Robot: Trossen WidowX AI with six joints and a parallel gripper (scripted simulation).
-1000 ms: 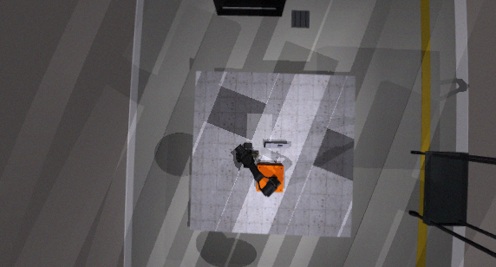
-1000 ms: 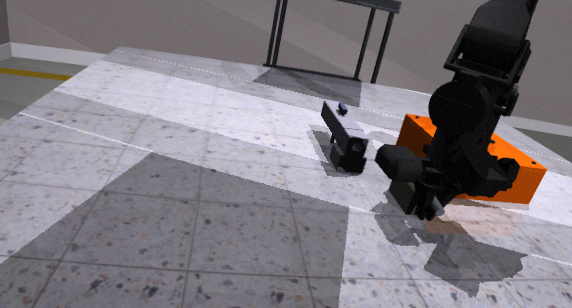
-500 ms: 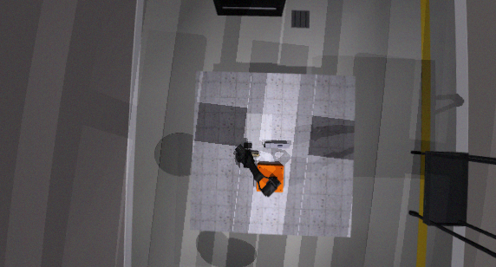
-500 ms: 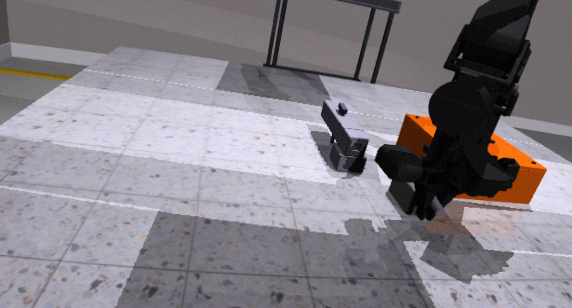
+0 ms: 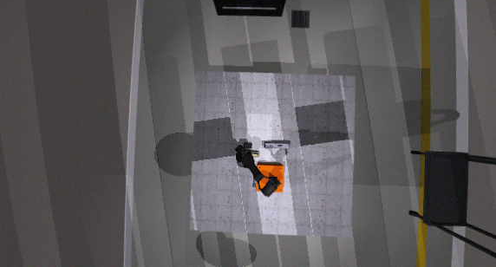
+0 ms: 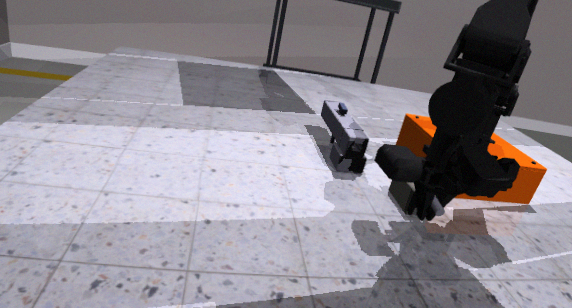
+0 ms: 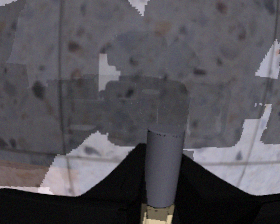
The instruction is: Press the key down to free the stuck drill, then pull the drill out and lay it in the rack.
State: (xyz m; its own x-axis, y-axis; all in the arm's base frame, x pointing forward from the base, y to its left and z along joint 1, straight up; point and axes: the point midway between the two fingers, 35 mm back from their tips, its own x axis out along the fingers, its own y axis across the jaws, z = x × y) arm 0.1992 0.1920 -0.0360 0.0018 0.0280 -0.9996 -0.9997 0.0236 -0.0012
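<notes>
The drill lies 40 mm to the right of my gripper tip and 40 mm above it. Also, from my gripper tip: key 250 mm to the right, 70 mm ahead, 40 mm above; block housing 220 mm to the right, 70 mm ahead, 40 mm above; rack 50 mm to the right, 10 mm above.
</notes>
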